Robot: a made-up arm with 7 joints.
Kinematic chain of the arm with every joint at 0, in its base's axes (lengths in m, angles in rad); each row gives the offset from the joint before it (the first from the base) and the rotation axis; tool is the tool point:
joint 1: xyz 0 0 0.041 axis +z
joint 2: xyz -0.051 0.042 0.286 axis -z
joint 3: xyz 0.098 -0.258 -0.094 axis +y
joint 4: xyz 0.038 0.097 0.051 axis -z
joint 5: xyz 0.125 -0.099 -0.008 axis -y
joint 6: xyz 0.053 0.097 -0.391 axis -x
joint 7: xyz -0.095 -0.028 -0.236 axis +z
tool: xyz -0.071 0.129 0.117
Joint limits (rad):
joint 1: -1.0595..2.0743
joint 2: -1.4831..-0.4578
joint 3: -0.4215..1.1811
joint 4: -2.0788..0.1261
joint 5: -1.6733..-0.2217
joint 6: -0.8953..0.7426
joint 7: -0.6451..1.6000
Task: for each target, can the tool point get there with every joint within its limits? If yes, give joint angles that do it. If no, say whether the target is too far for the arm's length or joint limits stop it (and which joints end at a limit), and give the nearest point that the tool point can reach.
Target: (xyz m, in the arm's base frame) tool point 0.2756 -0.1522 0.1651
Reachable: yes | joints 1.1816 -0.9532 -0.2465 -0.2665 -1.3277 0.3089 0.0203
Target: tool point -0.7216 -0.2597 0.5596
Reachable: no: joint limits stop it (at a limit: joint 1, joint 2, joint 5, joint 7) | nearest point -0.4154 -0.2166 0.4160 | short by 0.341 m
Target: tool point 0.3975 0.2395 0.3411
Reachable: yes | joints 1.2012 -0.9287 0.4512 -1.2169 -1.2420 -0.1736 0.6937
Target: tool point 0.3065 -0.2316 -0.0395
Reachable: yes | joints 0.1241 -0.8608 0.4060 -1.2736 -0.5366 0.5495 0.7222
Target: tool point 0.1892 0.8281 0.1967
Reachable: no: joint limits stop it (at a limit: joint 2, joint 4, joint 5, joint 7) | nearest point 0.1497 0.6552 0.2063 | short by 0.178 m
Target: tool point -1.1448 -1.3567 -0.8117
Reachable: no: too far | nearest point -0.2465 -0.4072 -0.0288 | short by 1.524 m
